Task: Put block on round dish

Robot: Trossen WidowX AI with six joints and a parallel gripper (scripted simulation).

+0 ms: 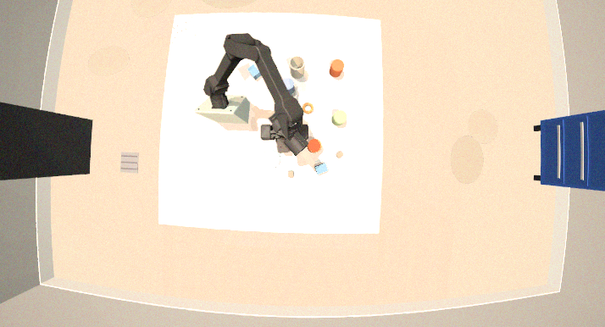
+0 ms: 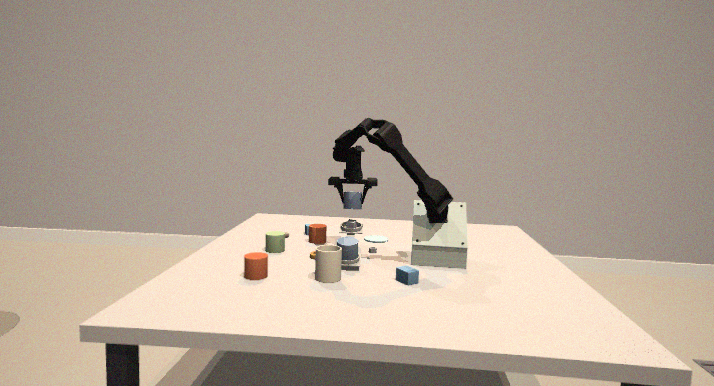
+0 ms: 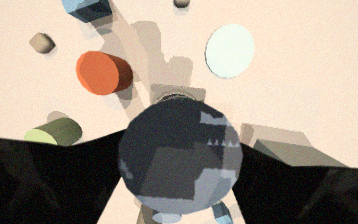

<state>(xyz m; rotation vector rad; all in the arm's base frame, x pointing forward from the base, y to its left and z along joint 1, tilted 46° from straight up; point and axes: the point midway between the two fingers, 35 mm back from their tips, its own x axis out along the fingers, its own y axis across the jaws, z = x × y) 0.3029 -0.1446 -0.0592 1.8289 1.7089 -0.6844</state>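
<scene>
Right now my gripper tip is 8 cm above the grey block and 1 cm to the right of it. Round my gripper tip: pale round dish (16 cm below, 11 cm to the right, 10 cm behind); then green cylinder (26 cm ahead, 13 cm below, 12 cm to the left); then nut (16 cm below, 8 cm to the left, 8 cm behind).
</scene>
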